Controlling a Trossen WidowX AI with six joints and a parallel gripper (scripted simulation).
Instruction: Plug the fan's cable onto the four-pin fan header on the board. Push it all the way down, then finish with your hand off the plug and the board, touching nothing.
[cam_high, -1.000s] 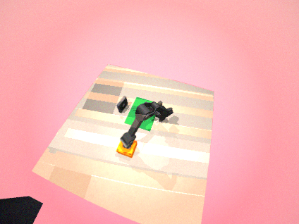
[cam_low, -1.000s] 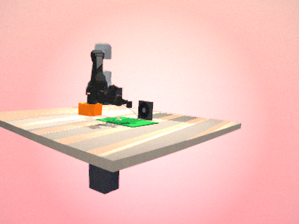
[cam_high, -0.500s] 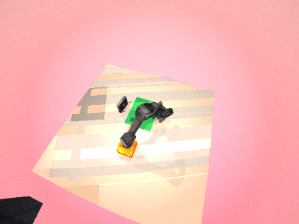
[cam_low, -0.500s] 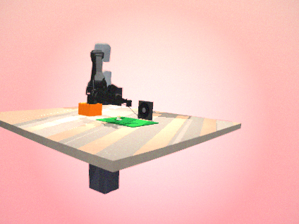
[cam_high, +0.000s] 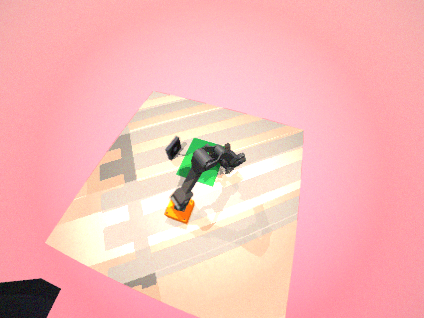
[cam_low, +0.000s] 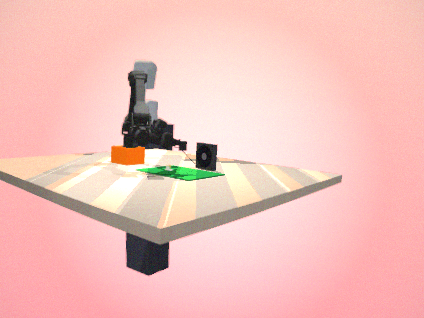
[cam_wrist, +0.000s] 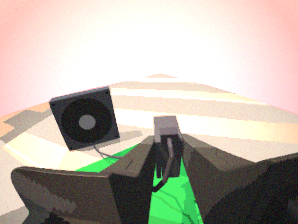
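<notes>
My gripper tip is now 30 mm past the green board, 30 mm to the right of it and 140 mm above it. From my gripper tip the other things lie so: black fan: 30 mm behind, 210 mm to the left, 70 mm below; white fan header: 80 mm behind, 30 mm to the left, 130 mm below; dark fan plug: 10 mm below.
</notes>
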